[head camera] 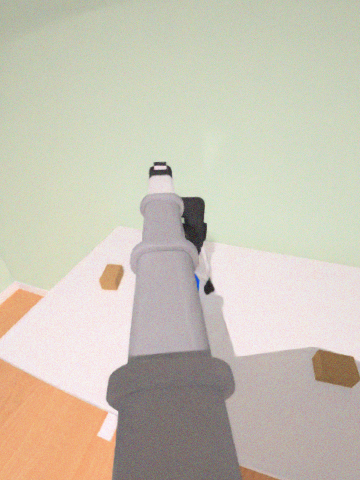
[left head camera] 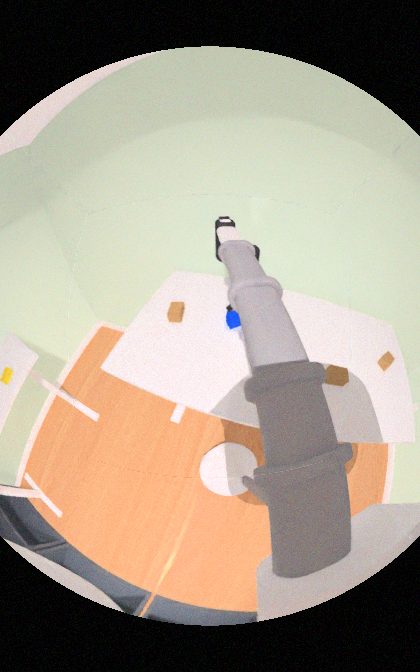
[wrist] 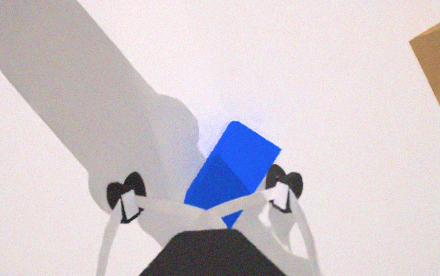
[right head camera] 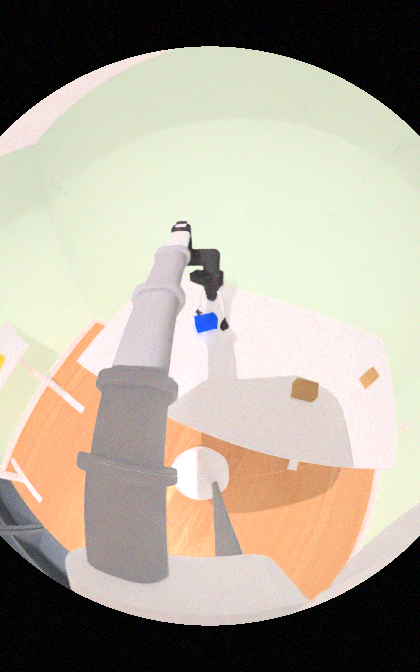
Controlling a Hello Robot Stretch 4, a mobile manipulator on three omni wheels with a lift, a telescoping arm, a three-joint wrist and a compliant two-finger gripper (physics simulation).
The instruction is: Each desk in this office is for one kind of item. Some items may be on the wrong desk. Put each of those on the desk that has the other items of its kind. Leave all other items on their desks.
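Frame: origin at the robot's base, x ahead, y left, z up, level; millimetres.
Where they show: gripper, fingertip midpoint: (wrist: 206, 183).
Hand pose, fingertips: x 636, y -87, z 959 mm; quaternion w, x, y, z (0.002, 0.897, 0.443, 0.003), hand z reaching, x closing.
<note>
After its pixels a point has its place.
A blue block (left head camera: 233, 319) (right head camera: 206, 322) (wrist: 232, 165) @[x 634, y -56, z 983 mm] lies on the white desk (head camera: 65, 340) @[x 476, y 319, z 923 mm] (left head camera: 150, 360) (right head camera: 270, 345); a sliver of it shows beside the arm in the head camera view. My gripper (right head camera: 211, 319) (wrist: 206, 183) @[x 636, y -87, z 959 mm] is open above the block, its fingertips apart. In the wrist view the block lies slanted, nearer the right fingertip. Brown blocks stand on the same desk: one at the left (head camera: 111, 277) @[x 689, y 203, z 973 mm] (left head camera: 175, 312), one at the right (head camera: 335, 368) @[x 297, y -407, z 973 mm] (left head camera: 337, 375) (right head camera: 304, 390), and one near the far right edge (left head camera: 386, 361) (right head camera: 369, 377). A yellow item (left head camera: 6, 375) sits on another desk (left head camera: 17, 350).
The extended arm (head camera: 167, 310) @[x 215, y 0, z 1377 mm] (left head camera: 272, 330) (right head camera: 150, 330) crosses over the desk and hides part of it. A green wall stands behind the desk. A round white object (left head camera: 227, 469) (right head camera: 201, 473) is in front of the desk, over the wooden floor (left head camera: 125, 480).
</note>
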